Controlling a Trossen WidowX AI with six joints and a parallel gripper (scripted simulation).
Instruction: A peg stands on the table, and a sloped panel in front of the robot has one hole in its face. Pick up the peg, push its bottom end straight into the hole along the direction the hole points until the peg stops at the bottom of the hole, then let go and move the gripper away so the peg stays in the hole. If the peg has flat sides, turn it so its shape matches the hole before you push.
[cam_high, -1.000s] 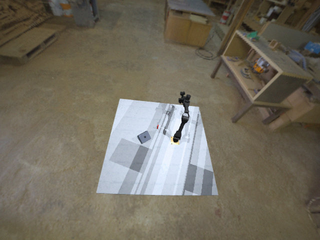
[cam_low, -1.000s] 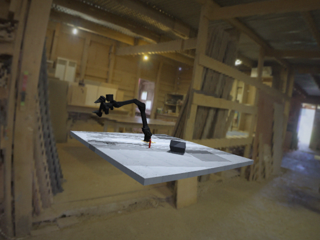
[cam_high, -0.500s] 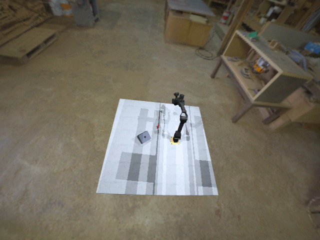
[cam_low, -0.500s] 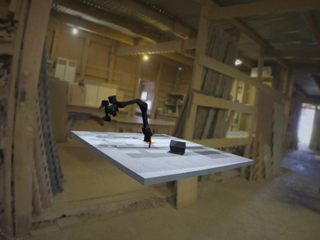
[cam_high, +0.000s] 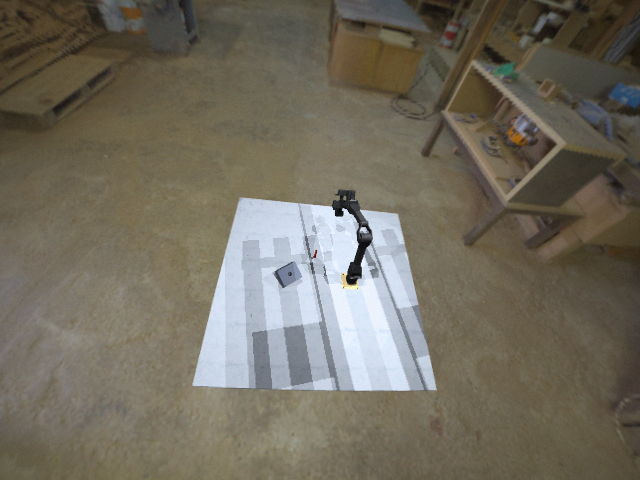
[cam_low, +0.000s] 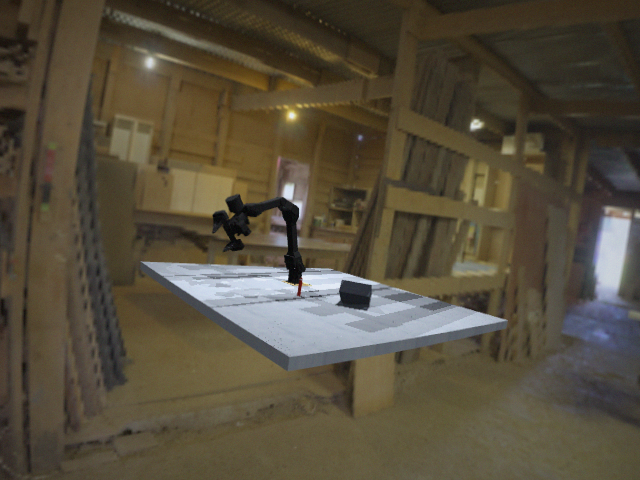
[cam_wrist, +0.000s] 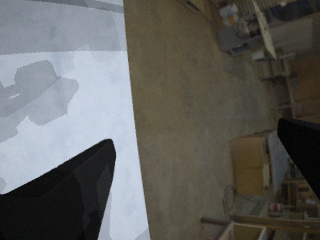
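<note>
The red peg is 160 mm ahead of my gripper tip, 340 mm to the left of it and 140 mm below it. From my gripper tip the other things lie so: sloped panel (350 mm ahead, 490 mm to the left, 140 mm below).
</note>
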